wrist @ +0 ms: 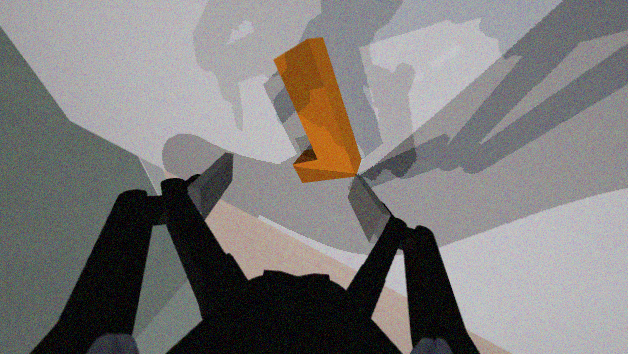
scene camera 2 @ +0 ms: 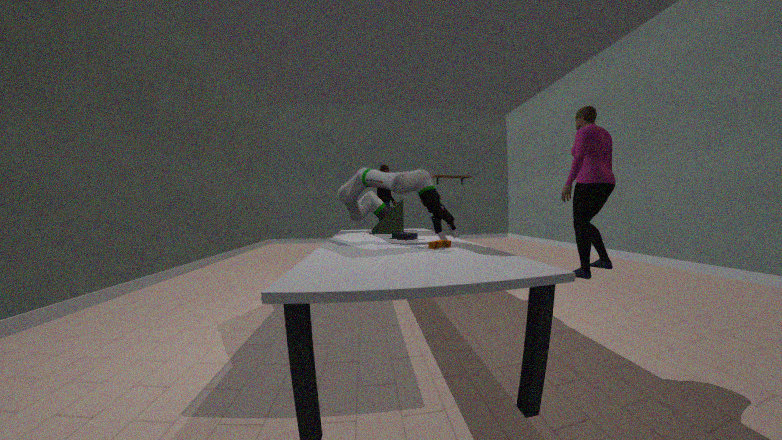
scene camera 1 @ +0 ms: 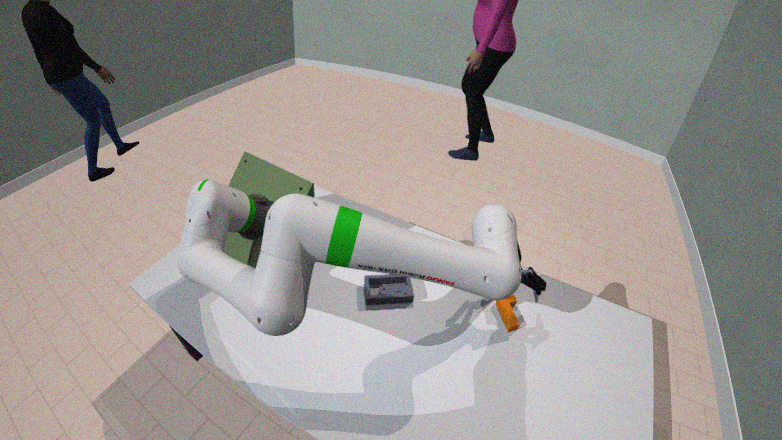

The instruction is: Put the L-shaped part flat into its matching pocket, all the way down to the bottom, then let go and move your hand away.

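Note:
The orange L-shaped part lies on the white table, apart from the dark grey pocket block. In the wrist view its long leg points up the picture and its short leg points left, at the end nearer the fingers. My gripper is open and empty, tilted above the table beside the part's short-leg end. In the wrist view the right fingertip appears close to the part's corner; I cannot tell the gap. In scene camera 1 the arm hides much of the gripper.
The white table carries a green base block behind the arm. The arm spans above the back of the pocket block. A person in pink and a person in black stand on the floor beyond the table.

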